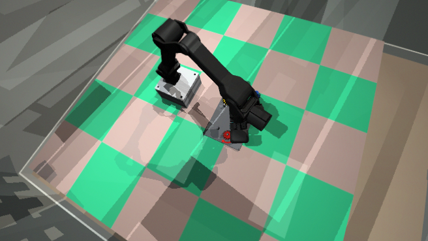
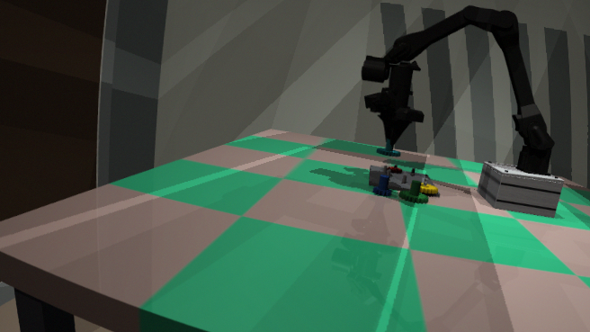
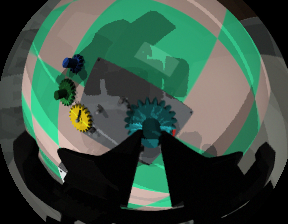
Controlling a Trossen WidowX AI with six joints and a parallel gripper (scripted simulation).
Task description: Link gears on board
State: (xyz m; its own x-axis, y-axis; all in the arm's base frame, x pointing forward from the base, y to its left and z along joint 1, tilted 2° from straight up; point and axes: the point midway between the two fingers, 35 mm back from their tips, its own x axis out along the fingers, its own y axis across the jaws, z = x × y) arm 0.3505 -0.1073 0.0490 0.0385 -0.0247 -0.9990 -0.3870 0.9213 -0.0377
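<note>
The teal gear lies 10 mm below my gripper tip. From my gripper tip the other things lie so: yellow gear 130 mm to the left, 80 mm behind, 70 mm below; then blue gear 180 mm to the left, 70 mm below, 20 mm ahead; then red gear 70 mm below, 40 mm to the right, 30 mm behind.
</note>
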